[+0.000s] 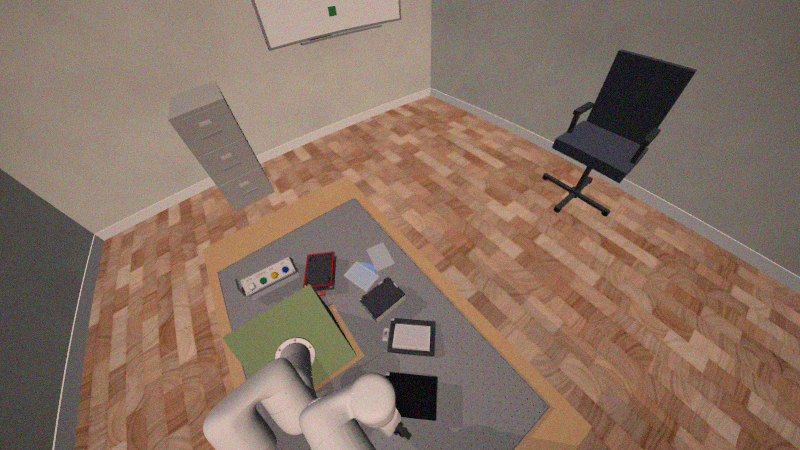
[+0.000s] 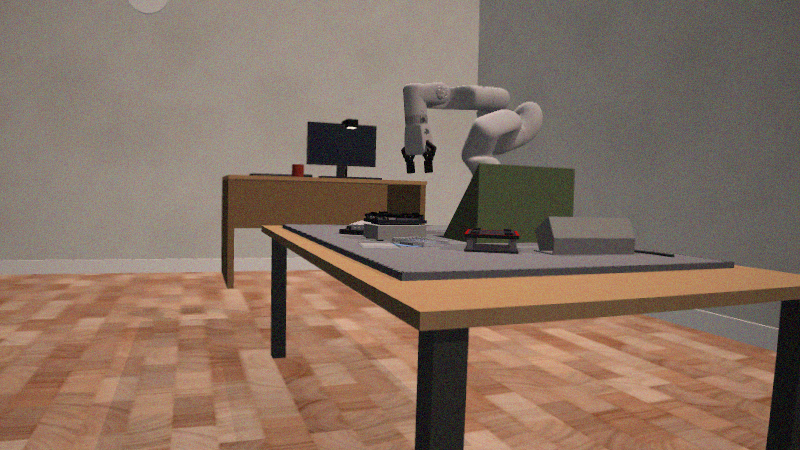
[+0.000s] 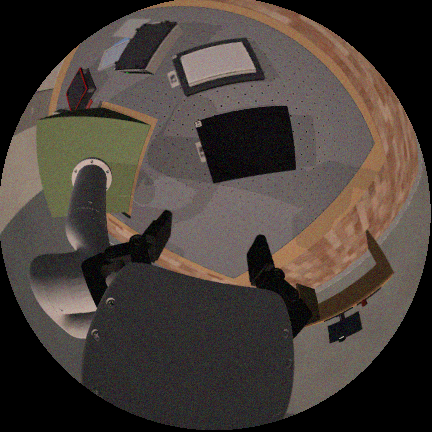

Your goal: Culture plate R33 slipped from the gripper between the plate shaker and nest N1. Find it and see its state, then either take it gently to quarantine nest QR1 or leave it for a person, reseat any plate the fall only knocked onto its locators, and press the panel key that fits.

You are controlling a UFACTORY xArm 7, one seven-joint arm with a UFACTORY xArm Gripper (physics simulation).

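Where they show: gripper, fingertip midpoint: (image 2: 419, 173) (image 3: 212, 234); arm's base at its link origin: (image 1: 295, 355) (image 2: 505, 210) (image 3: 91, 177).
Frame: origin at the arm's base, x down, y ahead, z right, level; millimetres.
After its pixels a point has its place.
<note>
My gripper (image 1: 402, 429) (image 2: 419, 167) @(z 309, x -111, y 154 mm) (image 3: 212, 234) @(z 309, x -111, y 154 mm) is open and empty, high above the mat. A clear pale-blue plate-like piece (image 1: 360, 275) @(z -170, x 71, y 338 mm) (image 3: 113, 54) lies beside the dark-topped grey shaker (image 1: 382, 297) @(z -13, x 29, y 353 mm) (image 2: 394, 231) @(z -69, x 59, y 372 mm) (image 3: 146, 46) @(z 10, x 29, y 343 mm), with a blue patch at its edge. A pale flat piece (image 1: 380, 255) @(z -209, x 82, y 463 mm) (image 3: 131, 27) lies beyond it. I cannot read R33's label. A white plate (image 1: 411, 337) @(z 164, x 51, y 354 mm) (image 3: 218, 63) @(z 174, x 50, y 349 mm) lies in a black-framed nest; its seating is unclear. A black nest-like square (image 1: 416, 396) @(z 321, x 29, y 255 mm) (image 3: 247, 145) @(z 306, x 29, y 235 mm) is nearer my gripper. The red-rimmed nest (image 1: 320, 270) @(z -278, x 44, y 209 mm) (image 2: 492, 240) (image 3: 78, 91) @(z -247, x 44, y 205 mm) looks empty.
The key panel (image 1: 267, 277) @(z -366, x 15, y -2 mm) (image 2: 593, 235) @(z -426, x 40, y 20 mm) has white, green, yellow and blue keys. A green block (image 1: 262, 330) @(z -92, x -93, y -39 mm) (image 2: 525, 201) @(z -128, x -29, y 14 mm) (image 3: 60, 150) @(z -68, x -68, y 80 mm) stands at the arm's base. A wooden desk (image 2: 307, 201) with a monitor (image 2: 341, 144) (image 3: 345, 327) stands beyond the table.
</note>
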